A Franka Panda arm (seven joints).
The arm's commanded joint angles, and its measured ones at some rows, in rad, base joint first. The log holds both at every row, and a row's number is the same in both.
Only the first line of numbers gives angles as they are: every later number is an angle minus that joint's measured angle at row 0.
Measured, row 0:
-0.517, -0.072, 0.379, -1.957, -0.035, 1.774, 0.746
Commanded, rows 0 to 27:
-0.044, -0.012, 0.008, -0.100, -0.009, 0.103, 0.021
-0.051, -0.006, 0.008, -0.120, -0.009, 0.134, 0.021
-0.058, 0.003, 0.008, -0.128, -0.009, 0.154, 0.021
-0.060, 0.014, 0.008, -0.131, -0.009, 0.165, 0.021
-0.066, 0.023, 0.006, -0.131, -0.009, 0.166, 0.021
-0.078, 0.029, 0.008, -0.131, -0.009, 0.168, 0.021
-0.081, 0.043, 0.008, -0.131, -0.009, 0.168, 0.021
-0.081, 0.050, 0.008, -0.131, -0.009, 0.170, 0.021
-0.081, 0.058, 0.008, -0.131, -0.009, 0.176, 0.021
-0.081, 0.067, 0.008, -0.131, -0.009, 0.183, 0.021
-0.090, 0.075, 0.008, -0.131, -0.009, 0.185, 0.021
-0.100, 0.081, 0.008, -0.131, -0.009, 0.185, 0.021
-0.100, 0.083, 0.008, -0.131, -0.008, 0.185, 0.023
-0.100, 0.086, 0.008, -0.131, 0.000, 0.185, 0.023
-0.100, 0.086, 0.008, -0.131, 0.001, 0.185, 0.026
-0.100, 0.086, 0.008, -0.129, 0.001, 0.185, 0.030
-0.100, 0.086, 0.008, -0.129, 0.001, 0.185, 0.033
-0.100, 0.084, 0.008, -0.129, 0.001, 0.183, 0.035
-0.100, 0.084, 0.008, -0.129, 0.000, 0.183, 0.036
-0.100, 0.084, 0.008, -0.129, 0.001, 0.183, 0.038
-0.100, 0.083, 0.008, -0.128, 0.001, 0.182, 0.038
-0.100, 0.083, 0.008, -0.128, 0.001, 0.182, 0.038
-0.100, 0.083, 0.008, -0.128, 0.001, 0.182, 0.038
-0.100, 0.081, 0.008, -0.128, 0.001, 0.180, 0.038
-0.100, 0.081, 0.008, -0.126, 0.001, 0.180, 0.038
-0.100, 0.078, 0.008, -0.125, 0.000, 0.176, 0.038
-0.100, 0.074, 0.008, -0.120, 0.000, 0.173, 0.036
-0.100, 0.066, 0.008, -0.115, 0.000, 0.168, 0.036
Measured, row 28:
-0.088, 0.078, -0.002, -0.125, 0.003, 0.164, 0.020
